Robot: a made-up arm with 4 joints. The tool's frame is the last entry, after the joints.
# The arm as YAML. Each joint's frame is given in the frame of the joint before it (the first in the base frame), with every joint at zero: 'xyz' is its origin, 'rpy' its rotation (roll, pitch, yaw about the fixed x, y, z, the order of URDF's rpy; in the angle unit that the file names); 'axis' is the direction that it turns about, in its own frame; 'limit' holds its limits. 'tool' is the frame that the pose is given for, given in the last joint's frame.
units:
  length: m
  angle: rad
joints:
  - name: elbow
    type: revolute
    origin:
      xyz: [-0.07, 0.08, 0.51]
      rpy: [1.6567, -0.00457, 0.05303]
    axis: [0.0, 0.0, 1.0]
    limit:
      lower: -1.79
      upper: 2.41
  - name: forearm
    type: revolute
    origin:
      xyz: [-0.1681, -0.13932, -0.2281]
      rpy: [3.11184, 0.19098, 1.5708]
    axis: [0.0, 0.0, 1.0]
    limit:
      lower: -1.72
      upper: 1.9
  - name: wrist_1
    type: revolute
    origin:
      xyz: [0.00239, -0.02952, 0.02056]
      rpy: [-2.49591, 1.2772, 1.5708]
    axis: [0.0, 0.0, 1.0]
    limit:
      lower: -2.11
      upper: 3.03
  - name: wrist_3
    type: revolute
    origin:
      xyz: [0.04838, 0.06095, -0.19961]
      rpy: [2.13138, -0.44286, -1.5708]
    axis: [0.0, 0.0, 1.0]
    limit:
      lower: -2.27
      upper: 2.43
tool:
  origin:
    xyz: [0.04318, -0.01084, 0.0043]
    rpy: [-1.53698, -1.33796, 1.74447]
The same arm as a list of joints. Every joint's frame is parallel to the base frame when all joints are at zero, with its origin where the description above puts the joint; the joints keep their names.
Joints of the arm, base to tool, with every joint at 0 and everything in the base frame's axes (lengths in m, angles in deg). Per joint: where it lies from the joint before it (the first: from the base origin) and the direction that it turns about. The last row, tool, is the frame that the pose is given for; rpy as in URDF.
elbow: xyz -0.07 0.08 0.51 axis 0.0532 -0.994891 -0.085799
forearm: xyz -0.18 0.23 -0.12 axis -0.022501 0.994249 -0.104705
wrist_1: xyz -0.03 0.02 0 axis -0.753001 -0.3106 -0.580101
wrist_3: xyz 0.13 0.01 0.17 axis 0.230604 0.973016 0.0078
tool: xyz 0.02 0 -0.04 rpy 0 0 90
Joint limits (deg, base to tool): -102.56..138.08 -98.55..108.86 -120.89..173.61 -130.06..139.23

